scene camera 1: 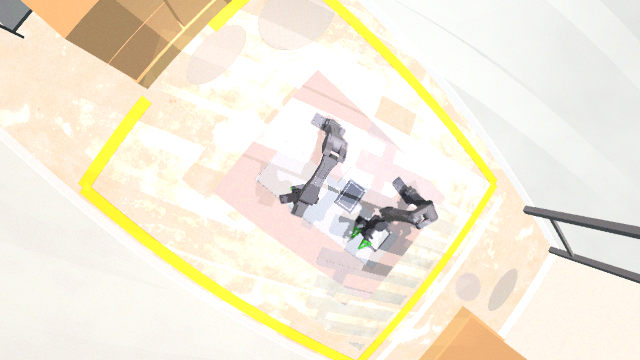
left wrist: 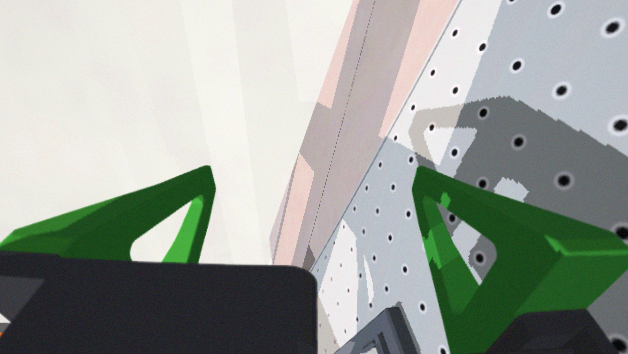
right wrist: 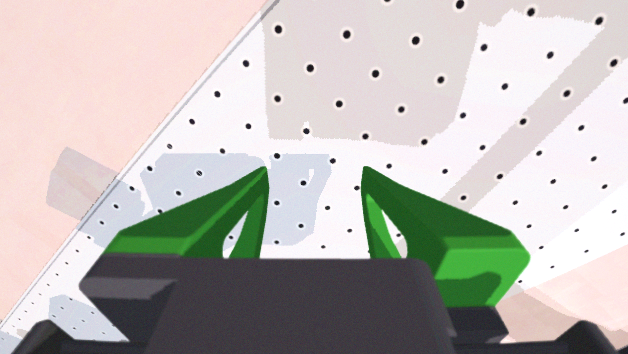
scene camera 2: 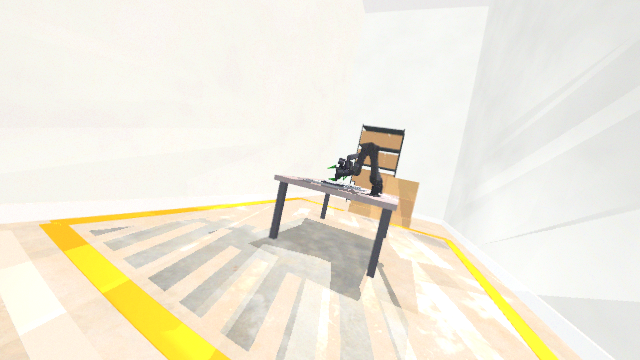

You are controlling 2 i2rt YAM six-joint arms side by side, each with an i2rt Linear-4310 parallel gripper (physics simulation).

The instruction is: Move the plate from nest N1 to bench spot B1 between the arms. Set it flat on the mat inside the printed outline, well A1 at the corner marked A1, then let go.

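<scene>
A small pale rectangle, apparently the plate in its nest, lies beside the left gripper in scene camera 1, partly hidden by the arm. The corner of a dark grey frame, perhaps the nest, shows low in the left wrist view. The dark mat with a pale printed outline lies between the arms; its A1 mark is too small to read. My left gripper is open and empty above the bench. My right gripper is open about halfway and empty above the perforated board; its fingers are mostly hidden in scene camera 1.
A perforated board covers part of the pinkish table. The right arm's forearm stands left of the mat in scene camera 1. A shelf rack and a cardboard-coloured box stand behind the table.
</scene>
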